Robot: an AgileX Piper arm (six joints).
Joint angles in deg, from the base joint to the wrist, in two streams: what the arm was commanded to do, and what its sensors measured. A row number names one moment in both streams.
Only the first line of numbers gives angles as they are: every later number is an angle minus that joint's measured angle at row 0.
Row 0, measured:
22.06 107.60 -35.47 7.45 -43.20 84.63
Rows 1 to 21, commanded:
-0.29 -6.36 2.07 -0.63 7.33 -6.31
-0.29 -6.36 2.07 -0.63 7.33 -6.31
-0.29 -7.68 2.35 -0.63 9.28 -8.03
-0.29 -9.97 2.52 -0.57 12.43 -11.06
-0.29 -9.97 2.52 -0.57 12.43 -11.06
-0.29 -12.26 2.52 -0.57 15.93 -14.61
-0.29 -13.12 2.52 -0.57 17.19 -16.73
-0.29 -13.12 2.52 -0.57 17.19 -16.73
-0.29 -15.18 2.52 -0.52 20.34 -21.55
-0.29 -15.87 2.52 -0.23 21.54 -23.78
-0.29 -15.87 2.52 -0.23 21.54 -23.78
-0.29 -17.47 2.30 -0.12 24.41 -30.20
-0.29 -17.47 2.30 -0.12 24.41 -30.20
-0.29 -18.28 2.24 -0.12 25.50 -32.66
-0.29 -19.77 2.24 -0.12 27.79 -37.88
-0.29 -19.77 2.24 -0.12 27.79 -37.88
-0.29 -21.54 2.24 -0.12 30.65 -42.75
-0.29 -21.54 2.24 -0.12 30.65 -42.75
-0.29 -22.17 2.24 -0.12 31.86 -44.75
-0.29 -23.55 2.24 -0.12 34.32 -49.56
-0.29 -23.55 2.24 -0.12 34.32 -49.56
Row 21, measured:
0.00 -21.60 2.47 0.11 30.82 -42.12
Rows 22 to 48, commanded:
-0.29 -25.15 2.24 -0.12 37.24 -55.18
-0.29 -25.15 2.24 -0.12 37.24 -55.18
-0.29 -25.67 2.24 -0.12 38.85 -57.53
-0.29 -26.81 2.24 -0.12 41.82 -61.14
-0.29 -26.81 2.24 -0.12 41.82 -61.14
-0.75 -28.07 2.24 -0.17 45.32 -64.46
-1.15 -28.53 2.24 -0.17 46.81 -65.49
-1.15 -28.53 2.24 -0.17 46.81 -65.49
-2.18 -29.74 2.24 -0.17 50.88 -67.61
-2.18 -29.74 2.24 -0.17 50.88 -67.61
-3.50 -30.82 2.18 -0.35 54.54 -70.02
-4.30 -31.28 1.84 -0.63 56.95 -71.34
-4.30 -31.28 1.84 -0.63 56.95 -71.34
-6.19 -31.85 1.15 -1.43 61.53 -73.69
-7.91 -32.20 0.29 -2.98 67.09 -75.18
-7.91 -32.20 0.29 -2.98 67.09 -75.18
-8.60 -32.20 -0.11 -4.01 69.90 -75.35
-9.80 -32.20 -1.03 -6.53 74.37 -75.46
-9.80 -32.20 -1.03 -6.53 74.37 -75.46
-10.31 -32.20 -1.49 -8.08 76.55 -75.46
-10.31 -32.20 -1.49 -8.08 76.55 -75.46
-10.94 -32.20 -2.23 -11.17 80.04 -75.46
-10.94 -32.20 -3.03 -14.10 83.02 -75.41
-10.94 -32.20 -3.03 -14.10 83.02 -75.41
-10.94 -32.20 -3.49 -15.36 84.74 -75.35
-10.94 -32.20 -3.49 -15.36 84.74 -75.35
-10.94 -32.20 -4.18 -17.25 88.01 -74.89
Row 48, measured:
-10.66 -31.68 -3.20 -13.92 83.42 -74.55
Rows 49 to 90, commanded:
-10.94 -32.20 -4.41 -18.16 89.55 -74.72
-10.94 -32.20 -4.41 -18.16 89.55 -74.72
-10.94 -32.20 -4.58 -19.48 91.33 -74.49
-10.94 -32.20 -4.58 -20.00 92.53 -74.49
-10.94 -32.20 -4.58 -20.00 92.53 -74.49
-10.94 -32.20 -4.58 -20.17 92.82 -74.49
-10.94 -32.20 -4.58 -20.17 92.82 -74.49
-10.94 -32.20 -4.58 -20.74 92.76 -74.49
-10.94 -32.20 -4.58 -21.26 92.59 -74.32
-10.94 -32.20 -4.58 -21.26 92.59 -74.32
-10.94 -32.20 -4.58 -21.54 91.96 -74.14
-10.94 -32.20 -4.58 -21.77 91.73 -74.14
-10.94 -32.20 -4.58 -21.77 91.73 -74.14
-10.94 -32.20 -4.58 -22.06 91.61 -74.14
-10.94 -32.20 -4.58 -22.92 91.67 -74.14
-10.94 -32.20 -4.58 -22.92 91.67 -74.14
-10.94 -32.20 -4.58 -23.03 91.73 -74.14
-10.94 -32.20 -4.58 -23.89 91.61 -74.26
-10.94 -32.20 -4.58 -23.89 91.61 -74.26
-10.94 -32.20 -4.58 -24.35 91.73 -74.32
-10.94 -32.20 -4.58 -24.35 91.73 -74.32
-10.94 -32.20 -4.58 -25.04 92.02 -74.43
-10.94 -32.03 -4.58 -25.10 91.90 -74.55
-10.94 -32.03 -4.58 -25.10 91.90 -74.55
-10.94 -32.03 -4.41 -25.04 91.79 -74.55
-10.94 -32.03 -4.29 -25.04 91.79 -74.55
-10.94 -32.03 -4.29 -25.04 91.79 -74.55
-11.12 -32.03 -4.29 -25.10 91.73 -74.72
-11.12 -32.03 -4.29 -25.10 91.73 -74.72
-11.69 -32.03 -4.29 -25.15 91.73 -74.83
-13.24 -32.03 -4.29 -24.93 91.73 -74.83
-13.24 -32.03 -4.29 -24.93 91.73 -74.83
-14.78 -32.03 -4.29 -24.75 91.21 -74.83
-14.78 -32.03 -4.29 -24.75 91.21 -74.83
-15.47 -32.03 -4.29 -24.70 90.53 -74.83
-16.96 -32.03 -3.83 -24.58 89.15 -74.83
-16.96 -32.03 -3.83 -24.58 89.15 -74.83
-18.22 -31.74 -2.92 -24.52 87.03 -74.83
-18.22 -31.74 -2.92 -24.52 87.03 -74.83
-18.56 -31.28 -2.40 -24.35 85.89 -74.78
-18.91 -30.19 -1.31 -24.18 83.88 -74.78
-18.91 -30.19 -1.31 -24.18 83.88 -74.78
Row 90, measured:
-18.11 -31.40 -2.63 -24.35 86.63 -74.49
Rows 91 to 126, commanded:
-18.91 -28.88 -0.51 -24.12 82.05 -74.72
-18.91 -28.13 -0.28 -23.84 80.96 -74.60
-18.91 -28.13 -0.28 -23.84 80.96 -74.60
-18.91 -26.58 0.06 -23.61 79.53 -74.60
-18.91 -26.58 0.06 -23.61 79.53 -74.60
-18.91 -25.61 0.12 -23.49 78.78 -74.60
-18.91 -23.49 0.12 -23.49 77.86 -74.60
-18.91 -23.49 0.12 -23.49 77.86 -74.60
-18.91 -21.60 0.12 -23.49 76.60 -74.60
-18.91 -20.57 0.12 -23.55 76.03 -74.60
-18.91 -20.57 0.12 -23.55 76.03 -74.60
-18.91 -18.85 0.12 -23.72 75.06 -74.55
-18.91 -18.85 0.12 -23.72 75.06 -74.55
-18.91 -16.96 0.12 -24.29 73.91 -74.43
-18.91 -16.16 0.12 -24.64 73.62 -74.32
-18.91 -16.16 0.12 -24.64 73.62 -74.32
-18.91 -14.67 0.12 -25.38 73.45 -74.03
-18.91 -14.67 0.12 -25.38 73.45 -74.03
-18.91 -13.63 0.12 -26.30 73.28 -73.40
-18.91 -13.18 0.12 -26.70 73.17 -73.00
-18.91 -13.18 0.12 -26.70 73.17 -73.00
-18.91 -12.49 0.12 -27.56 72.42 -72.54
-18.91 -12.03 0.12 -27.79 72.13 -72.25
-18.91 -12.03 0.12 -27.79 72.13 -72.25
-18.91 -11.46 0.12 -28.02 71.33 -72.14
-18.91 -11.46 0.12 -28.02 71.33 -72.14
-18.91 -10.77 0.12 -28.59 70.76 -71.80
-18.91 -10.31 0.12 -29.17 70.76 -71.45
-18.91 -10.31 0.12 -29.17 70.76 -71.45
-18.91 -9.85 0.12 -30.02 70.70 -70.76
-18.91 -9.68 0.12 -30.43 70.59 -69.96
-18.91 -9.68 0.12 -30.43 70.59 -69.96
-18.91 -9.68 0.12 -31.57 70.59 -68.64
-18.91 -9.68 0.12 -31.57 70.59 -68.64
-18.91 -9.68 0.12 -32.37 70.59 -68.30
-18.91 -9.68 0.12 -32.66 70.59 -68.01
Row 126, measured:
-18.68 -10.03 -0.17 -31.06 70.93 -69.45
